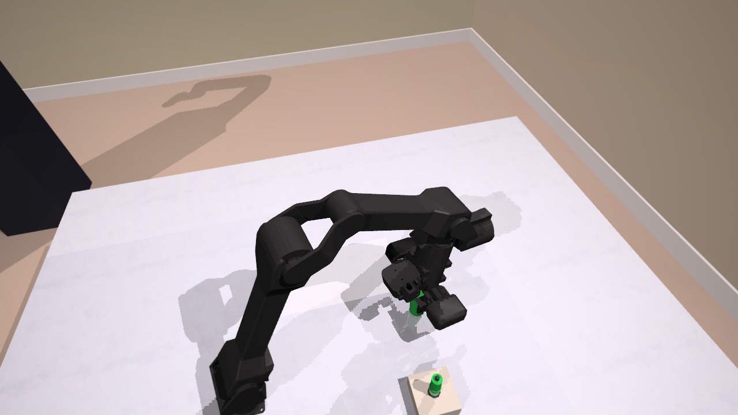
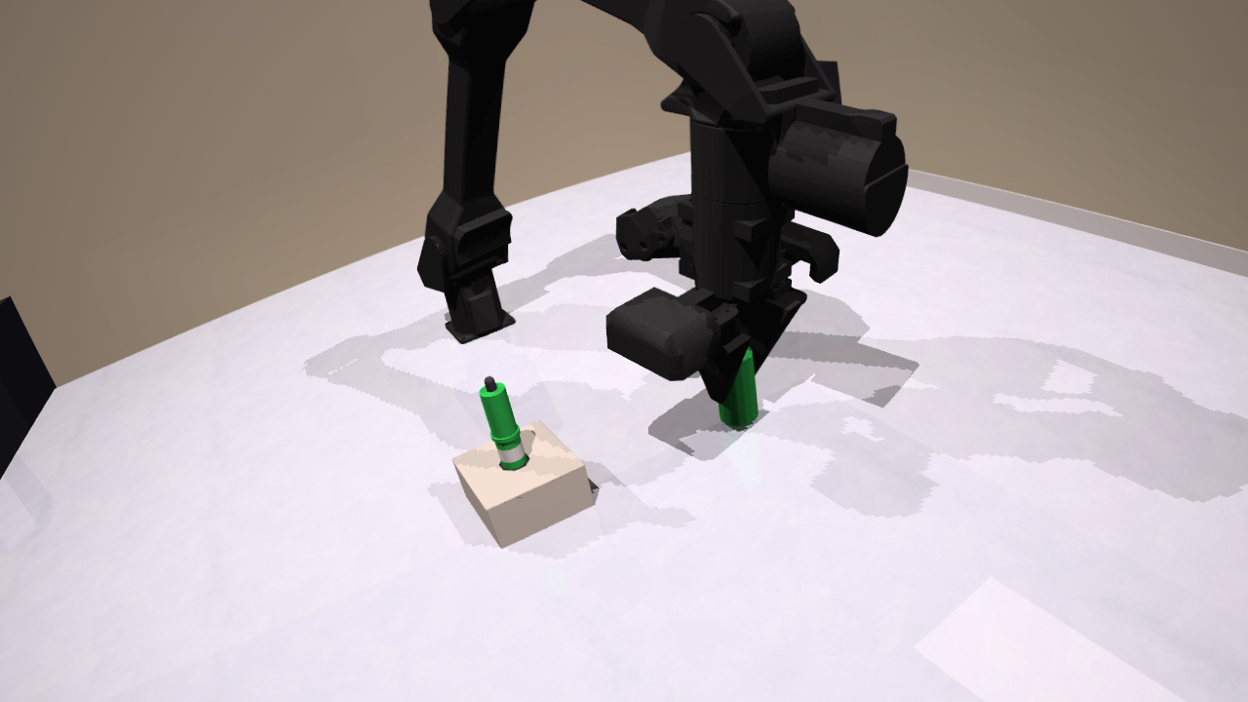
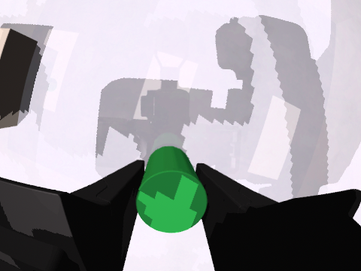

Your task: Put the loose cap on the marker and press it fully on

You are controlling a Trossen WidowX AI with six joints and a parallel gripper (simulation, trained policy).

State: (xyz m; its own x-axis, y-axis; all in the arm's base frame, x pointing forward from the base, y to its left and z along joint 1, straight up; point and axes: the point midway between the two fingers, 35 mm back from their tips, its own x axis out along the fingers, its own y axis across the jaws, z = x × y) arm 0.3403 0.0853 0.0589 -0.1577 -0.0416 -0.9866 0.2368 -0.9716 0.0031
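My gripper tip is now 16 cm to the left of the beige holder block, 2 cm past it and 1 cm above it. Also, from my gripper tip: green cap 1 cm above.
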